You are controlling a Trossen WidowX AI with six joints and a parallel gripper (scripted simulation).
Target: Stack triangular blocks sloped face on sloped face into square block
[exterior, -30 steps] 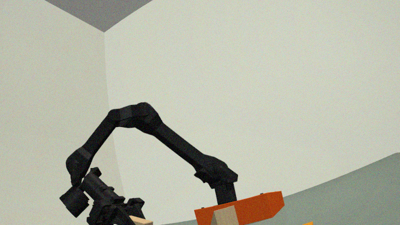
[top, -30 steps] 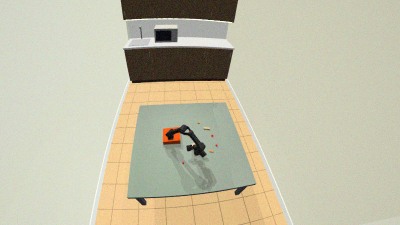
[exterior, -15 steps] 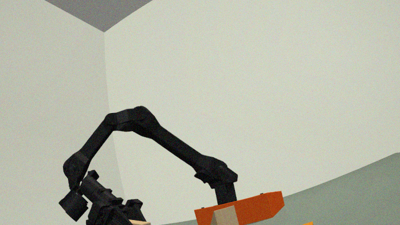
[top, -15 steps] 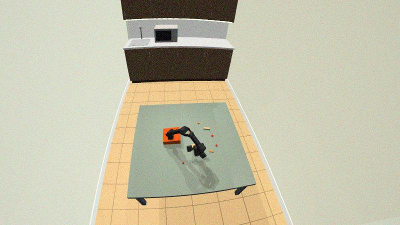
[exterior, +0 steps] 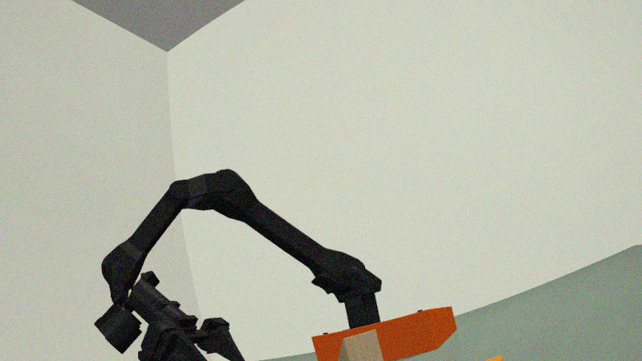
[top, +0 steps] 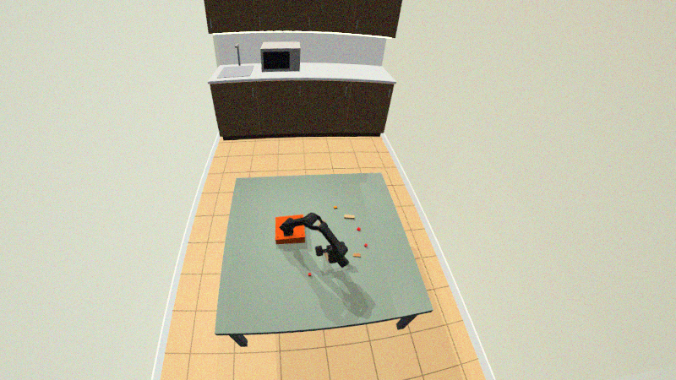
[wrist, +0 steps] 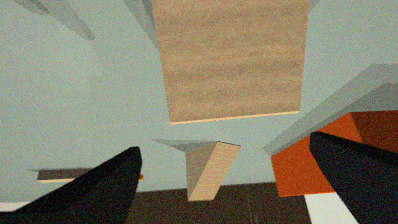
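The triangular block is 4 cm to the right of my gripper tip and 2 cm below it. Round my gripper tip: small orange piece (37 cm to the left, 12 cm ahead, 4 cm below).
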